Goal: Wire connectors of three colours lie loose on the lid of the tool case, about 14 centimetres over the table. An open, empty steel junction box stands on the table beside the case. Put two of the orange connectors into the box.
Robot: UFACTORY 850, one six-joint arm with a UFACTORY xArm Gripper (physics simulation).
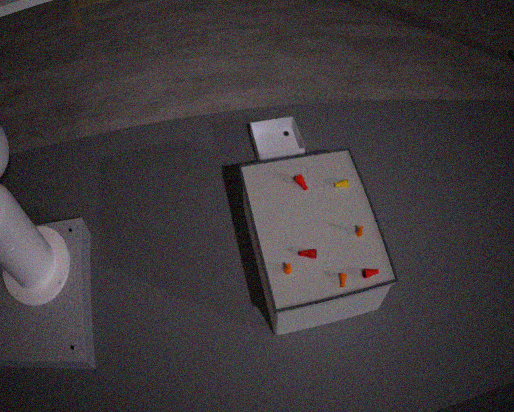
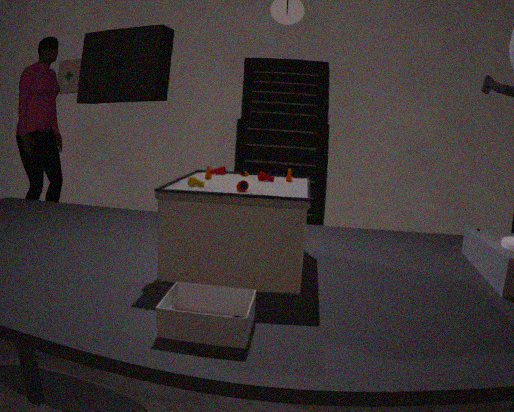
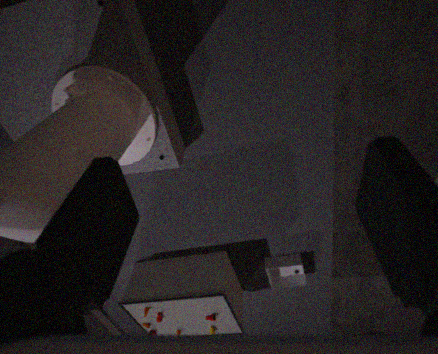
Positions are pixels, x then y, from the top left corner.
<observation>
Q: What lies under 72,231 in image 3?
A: My gripper.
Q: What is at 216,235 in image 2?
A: A tool case.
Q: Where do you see a tool case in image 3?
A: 185,290
</observation>
